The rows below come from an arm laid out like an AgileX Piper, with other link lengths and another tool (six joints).
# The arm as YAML. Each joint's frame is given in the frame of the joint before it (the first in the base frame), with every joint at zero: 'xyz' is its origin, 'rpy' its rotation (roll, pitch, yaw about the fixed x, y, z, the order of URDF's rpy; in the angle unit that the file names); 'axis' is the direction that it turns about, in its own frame. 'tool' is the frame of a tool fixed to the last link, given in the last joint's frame.
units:
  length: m
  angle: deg
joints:
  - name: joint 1
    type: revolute
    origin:
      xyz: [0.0, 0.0, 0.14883]
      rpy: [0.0, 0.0, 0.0]
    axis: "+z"
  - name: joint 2
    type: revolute
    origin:
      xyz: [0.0, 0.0, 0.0]
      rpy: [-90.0, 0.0, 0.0]
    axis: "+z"
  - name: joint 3
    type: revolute
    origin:
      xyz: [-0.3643, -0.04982, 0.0]
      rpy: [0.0, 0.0, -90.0]
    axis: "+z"
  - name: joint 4
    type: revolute
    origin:
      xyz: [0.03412, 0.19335, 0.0]
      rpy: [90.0, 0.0, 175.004]
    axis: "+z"
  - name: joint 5
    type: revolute
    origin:
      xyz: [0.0, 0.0, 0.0]
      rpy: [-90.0, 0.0, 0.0]
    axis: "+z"
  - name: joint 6
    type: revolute
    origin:
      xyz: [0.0, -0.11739, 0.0]
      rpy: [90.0, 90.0, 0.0]
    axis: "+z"
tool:
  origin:
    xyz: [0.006, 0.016, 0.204]
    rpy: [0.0, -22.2, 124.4]
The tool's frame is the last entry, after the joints.
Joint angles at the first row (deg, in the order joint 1, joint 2, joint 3, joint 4, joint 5, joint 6):
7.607, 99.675, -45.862, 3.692, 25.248, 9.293
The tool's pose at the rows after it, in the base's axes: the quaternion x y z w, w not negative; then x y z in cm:
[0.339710 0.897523 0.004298 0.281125 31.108 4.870 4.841]
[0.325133 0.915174 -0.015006 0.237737 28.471 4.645 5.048]
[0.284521 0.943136 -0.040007 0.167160 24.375 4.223 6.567]
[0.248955 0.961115 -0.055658 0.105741 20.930 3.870 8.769]
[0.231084 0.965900 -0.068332 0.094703 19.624 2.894 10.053]
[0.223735 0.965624 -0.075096 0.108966 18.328 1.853 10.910]
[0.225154 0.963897 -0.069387 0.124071 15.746 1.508 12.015]
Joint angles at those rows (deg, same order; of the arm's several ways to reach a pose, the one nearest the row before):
7.607, 99.675, -46.024, 3.692, 27.202, 9.294
7.608, 99.676, -48.695, 3.412, 35.751, 8.252
7.607, 99.549, -54.314, 3.154, 50.905, 4.548
7.606, 99.318, -59.464, 3.154, 64.094, 1.256
7.607, 98.009, -60.882, 1.614, 68.761, 0.372
7.607, 94.343, -58.636, 0.000, 69.007, 0.373
7.607, 88.110, -54.619, 0.000, 69.355, 0.372

